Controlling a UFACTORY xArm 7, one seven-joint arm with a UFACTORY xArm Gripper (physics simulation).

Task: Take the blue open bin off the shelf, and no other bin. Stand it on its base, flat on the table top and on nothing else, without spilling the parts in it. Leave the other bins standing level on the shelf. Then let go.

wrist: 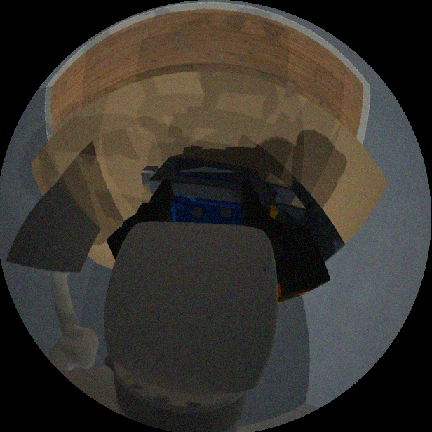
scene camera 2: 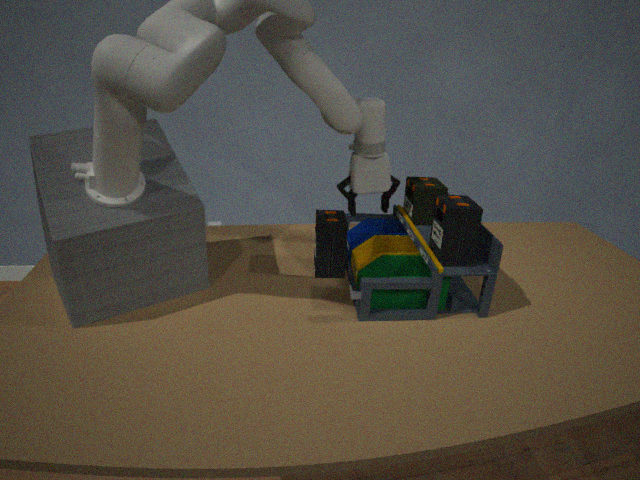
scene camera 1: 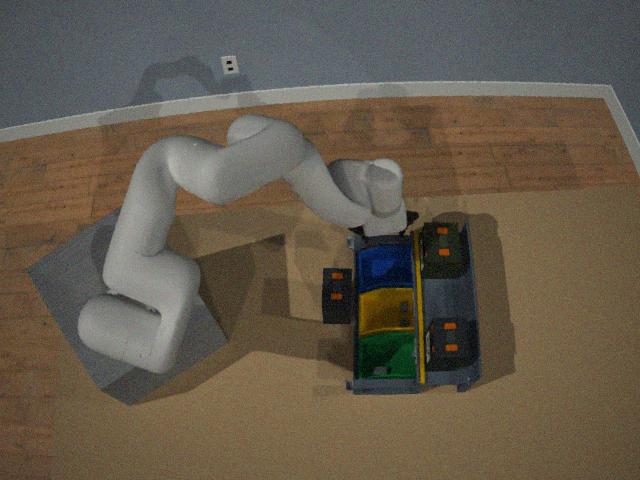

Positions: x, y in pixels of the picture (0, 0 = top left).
Labels:
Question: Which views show the green bin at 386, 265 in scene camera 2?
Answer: Scene camera 2 and scene camera 1 only.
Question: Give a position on a dark green case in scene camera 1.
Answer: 432, 263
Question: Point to a blue bin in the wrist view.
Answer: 181, 209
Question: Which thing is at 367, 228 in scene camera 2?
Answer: A blue bin.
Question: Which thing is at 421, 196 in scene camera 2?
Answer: A dark green case.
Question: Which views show the blue bin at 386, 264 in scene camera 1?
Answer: The wrist view, scene camera 2 and scene camera 1: all of them.

